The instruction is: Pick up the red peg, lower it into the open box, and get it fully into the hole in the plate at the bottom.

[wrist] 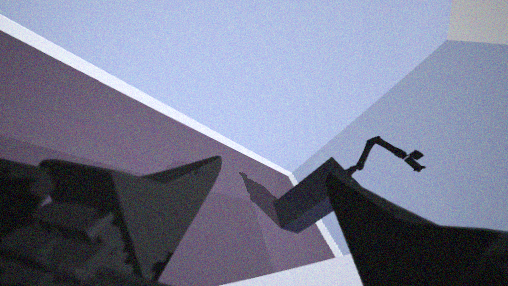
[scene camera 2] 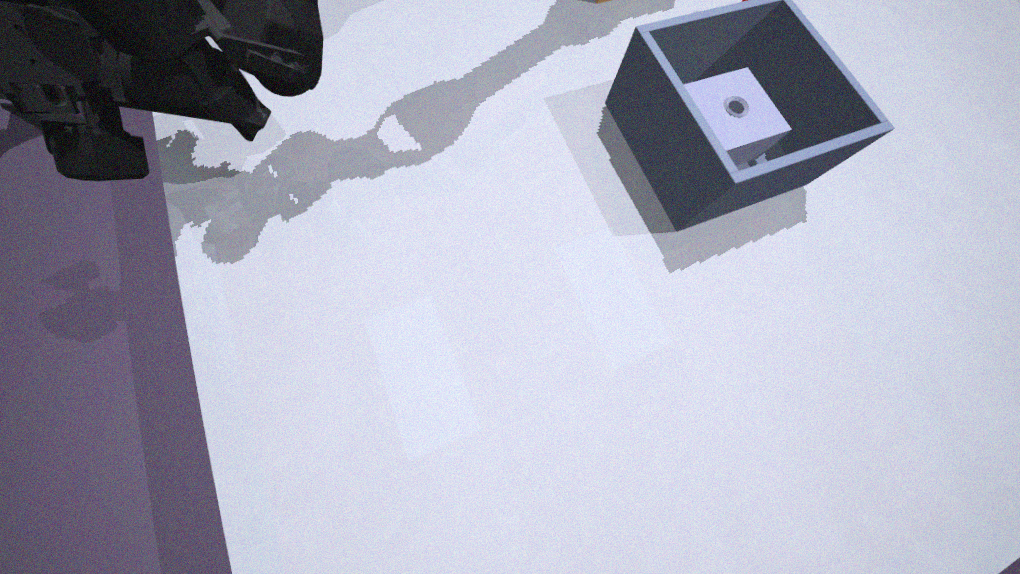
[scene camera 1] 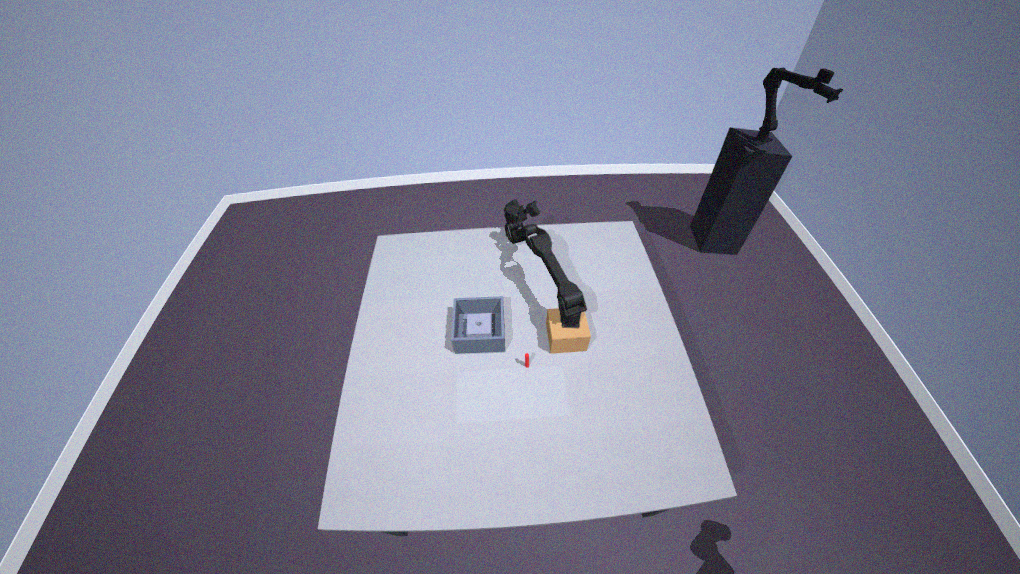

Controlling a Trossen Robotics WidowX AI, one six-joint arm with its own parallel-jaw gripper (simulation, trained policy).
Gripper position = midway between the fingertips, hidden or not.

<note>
I see my gripper [wrist: 272,169] and a pale plate [scene camera 2: 747,123].
The wrist view misses the pale plate: it is out of frame.
</note>
